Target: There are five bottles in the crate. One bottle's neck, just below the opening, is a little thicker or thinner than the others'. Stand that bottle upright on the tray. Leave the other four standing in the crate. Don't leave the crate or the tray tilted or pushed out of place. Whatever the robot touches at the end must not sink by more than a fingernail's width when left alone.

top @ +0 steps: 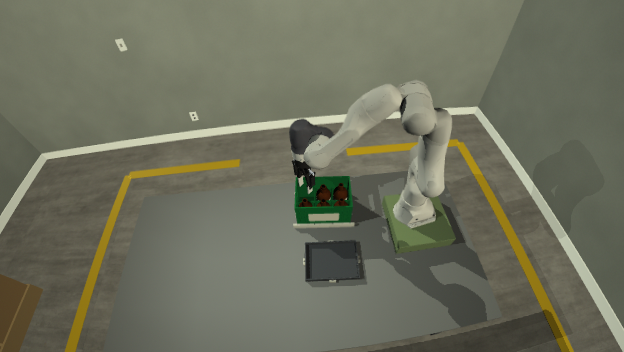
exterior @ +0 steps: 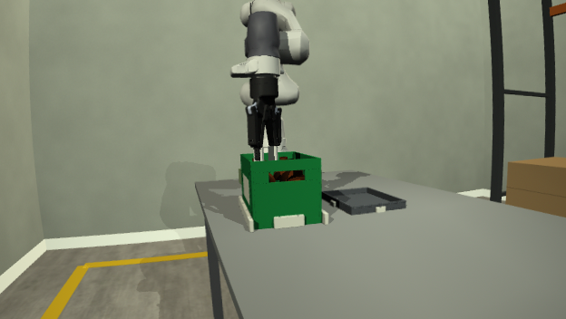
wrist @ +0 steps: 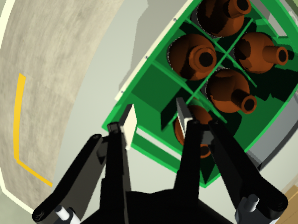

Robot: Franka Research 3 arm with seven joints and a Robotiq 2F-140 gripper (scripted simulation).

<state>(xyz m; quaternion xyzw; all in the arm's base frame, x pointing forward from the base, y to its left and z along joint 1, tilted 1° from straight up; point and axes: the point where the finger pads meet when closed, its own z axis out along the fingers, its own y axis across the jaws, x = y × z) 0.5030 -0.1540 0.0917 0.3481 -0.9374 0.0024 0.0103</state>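
Now: hand 9 cm above the green crate, 8 cm past it and 5 cm to the right of it. The rest, counted from my hand: dark grey tray (34 cm to the left, 16 cm below, 9 cm behind).
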